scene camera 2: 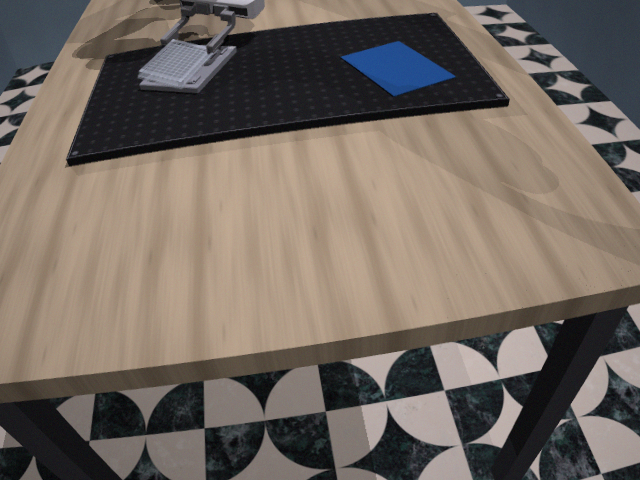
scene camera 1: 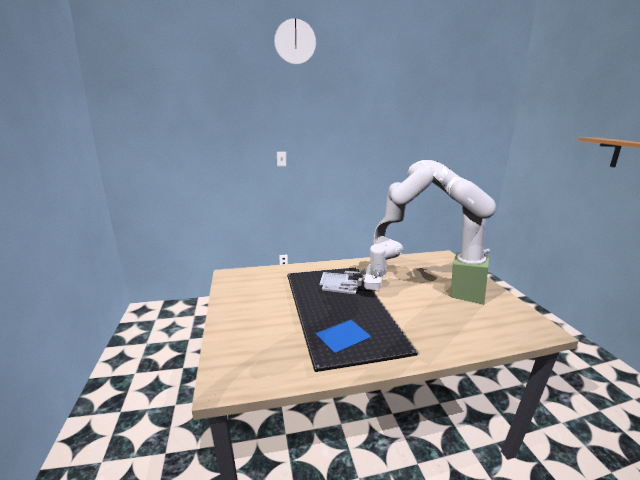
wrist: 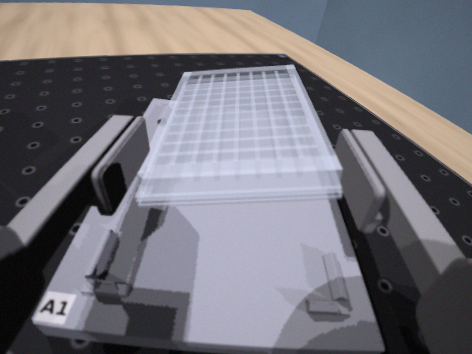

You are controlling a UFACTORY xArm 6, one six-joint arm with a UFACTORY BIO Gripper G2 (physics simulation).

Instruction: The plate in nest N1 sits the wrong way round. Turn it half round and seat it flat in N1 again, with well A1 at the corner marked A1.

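Note:
My gripper (scene camera 1: 349, 280) (scene camera 2: 188, 45) (wrist: 241, 167) is shut on the clear gridded plate (scene camera 1: 333, 279) (scene camera 2: 170, 60) (wrist: 245, 125), a pad on each long side. The plate looks about level and sits low over nest N1 (scene camera 1: 347, 291) (scene camera 2: 206, 78) (wrist: 250, 250), a light grey block. In the wrist view the plate lies toward the nest's far end. The near end with two corner guides and the A1 label (wrist: 55, 307) at near left is uncovered. The far end is mostly hidden below the plate. Well A1 on the plate cannot be made out.
The nest stands on the black perforated board (scene camera 1: 330, 310) (scene camera 2: 289, 82) (wrist: 55, 100). A blue sheet (scene camera 1: 343, 335) (scene camera 2: 398, 68) lies flat toward the board's other end. The arm's green base block (scene camera 1: 469, 280) stands at the right of the wooden table (scene camera 1: 258, 361) (scene camera 2: 310, 232).

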